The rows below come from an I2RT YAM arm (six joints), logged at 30 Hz.
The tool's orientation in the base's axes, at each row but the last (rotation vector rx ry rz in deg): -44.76, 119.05, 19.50; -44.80, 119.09, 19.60; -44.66, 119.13, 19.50; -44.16, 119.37, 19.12; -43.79, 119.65, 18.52; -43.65, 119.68, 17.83; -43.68, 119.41, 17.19; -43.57, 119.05, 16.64; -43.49, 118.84, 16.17; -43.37, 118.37, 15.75; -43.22, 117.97, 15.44
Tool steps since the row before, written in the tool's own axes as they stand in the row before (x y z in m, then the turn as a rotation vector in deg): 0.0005, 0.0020, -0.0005, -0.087, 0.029, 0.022; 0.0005, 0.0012, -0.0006, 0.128, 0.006, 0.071; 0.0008, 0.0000, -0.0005, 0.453, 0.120, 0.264; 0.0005, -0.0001, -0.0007, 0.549, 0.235, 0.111; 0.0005, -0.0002, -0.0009, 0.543, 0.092, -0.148; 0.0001, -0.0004, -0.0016, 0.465, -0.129, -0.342; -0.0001, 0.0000, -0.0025, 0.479, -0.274, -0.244; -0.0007, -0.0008, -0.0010, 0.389, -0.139, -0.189; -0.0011, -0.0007, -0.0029, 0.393, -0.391, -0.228; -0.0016, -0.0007, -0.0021, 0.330, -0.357, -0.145; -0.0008, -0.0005, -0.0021, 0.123, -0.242, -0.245
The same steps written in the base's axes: -0.0018, 0.0011, -0.0002, 0.033, 0.068, 0.056; -0.0014, 0.0004, -0.0001, -0.014, -0.012, -0.145; -0.0007, -0.0006, -0.0004, -0.103, 0.041, -0.526; -0.0006, -0.0006, 0.0000, -0.316, 0.016, -0.519; -0.0007, -0.0008, 0.0001, -0.391, -0.218, -0.353; -0.0008, -0.0011, 0.0009, -0.346, -0.451, -0.163; -0.0016, -0.0011, 0.0016, -0.198, -0.525, -0.223; 0.0001, -0.0008, 0.0012, -0.206, -0.356, -0.193; -0.0010, -0.0014, 0.0026, -0.079, -0.574, -0.153; -0.0003, -0.0009, 0.0026, -0.018, -0.483, -0.153; -0.0008, -0.0010, 0.0019, -0.071, -0.353, 0.062
